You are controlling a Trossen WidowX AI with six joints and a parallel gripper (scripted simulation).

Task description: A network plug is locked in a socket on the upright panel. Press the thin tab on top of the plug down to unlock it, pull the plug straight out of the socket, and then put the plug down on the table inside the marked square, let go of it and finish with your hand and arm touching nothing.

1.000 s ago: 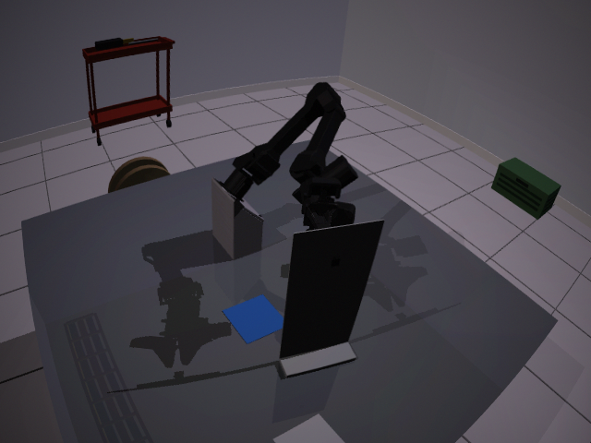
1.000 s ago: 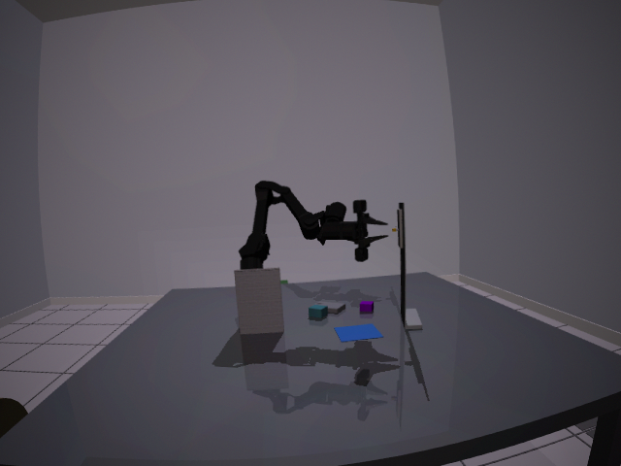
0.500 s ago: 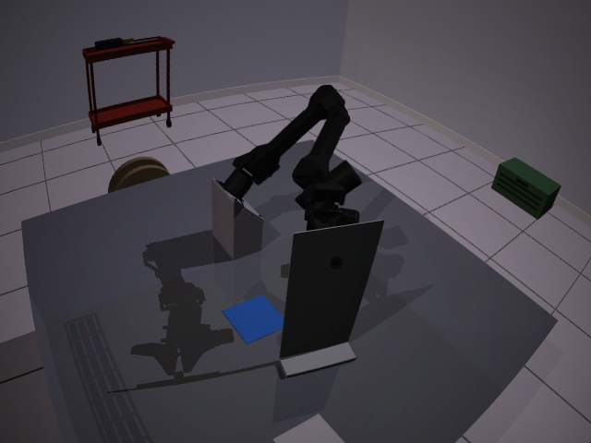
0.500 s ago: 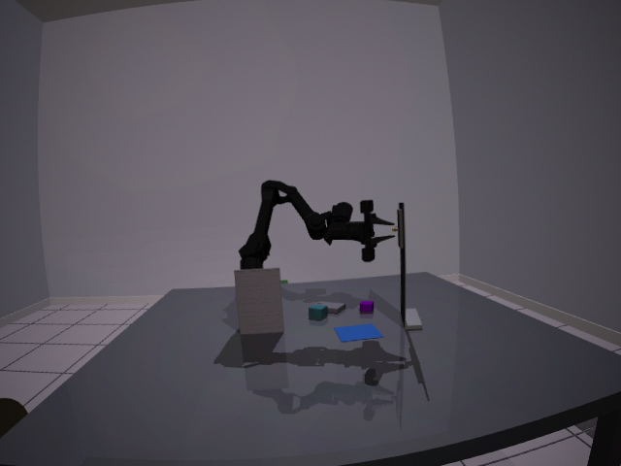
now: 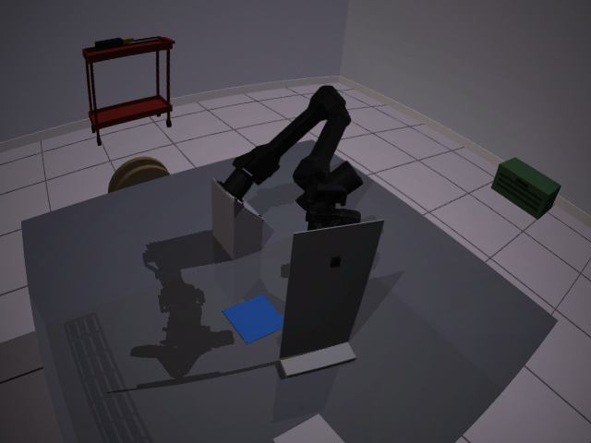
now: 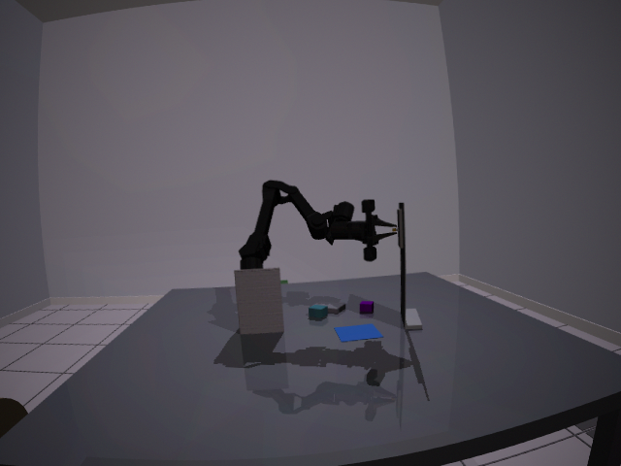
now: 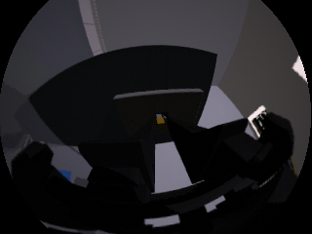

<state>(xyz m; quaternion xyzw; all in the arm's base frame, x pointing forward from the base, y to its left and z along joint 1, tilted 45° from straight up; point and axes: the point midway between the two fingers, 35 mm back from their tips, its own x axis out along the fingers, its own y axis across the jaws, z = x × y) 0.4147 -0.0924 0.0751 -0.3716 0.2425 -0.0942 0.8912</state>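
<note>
The yellowish network plug is right at my gripper tip. Round my gripper tip: upright dark panel (12 cm below, 2 cm ahead, 1 cm to the right); blue marked square (29 cm below, 14 cm behind, 6 cm to the right); purple cube (27 cm below, 15 cm to the left, 6 cm behind).
</note>
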